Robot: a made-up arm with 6 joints. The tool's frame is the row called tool.
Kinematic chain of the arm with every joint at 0, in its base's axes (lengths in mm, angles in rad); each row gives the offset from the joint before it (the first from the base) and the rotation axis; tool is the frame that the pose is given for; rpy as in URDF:
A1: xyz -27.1 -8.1 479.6 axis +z
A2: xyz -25.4 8.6 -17.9 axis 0 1 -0.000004
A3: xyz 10.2 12.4 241 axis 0 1 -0.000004
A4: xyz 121.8 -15.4 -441 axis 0 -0.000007 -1
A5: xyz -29.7 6.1 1.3 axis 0 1 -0.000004
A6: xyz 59.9 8.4 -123.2 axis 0 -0.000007 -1
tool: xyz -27.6 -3.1 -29.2 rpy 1.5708 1.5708 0
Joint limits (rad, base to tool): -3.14..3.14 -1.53..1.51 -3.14..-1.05 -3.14..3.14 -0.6..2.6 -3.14..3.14
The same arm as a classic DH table. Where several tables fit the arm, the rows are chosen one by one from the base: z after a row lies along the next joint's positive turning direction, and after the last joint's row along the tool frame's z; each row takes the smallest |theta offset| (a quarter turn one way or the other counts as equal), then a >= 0, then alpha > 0; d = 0 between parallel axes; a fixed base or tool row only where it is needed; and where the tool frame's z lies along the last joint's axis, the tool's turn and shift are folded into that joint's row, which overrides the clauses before.
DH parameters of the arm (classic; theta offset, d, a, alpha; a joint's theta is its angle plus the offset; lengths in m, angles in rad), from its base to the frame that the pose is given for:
base (fixed): 0.2904 0 -0.0283 0
A1: -0.2904 0.4617 -0.0254 -1.5708
A2: -1.5285 0 0.2412 0
A3: 1.5285 0.0056 0.1218 -1.5708
A4: 0 0.4397 -0.0297 1.5708
A5: 0 0.0145 0.0599 -1.5708
A6: 0 0.1524 -0.0276 -1.5708
tool (fixed): -1.5708 0.0031 0 0
Joint limits (rad, base to tool): -3.14..3.14 -1.53..1.51 -3.14..-1.05 -3.14..3.14 -0.6..2.6 -3.14..3.14

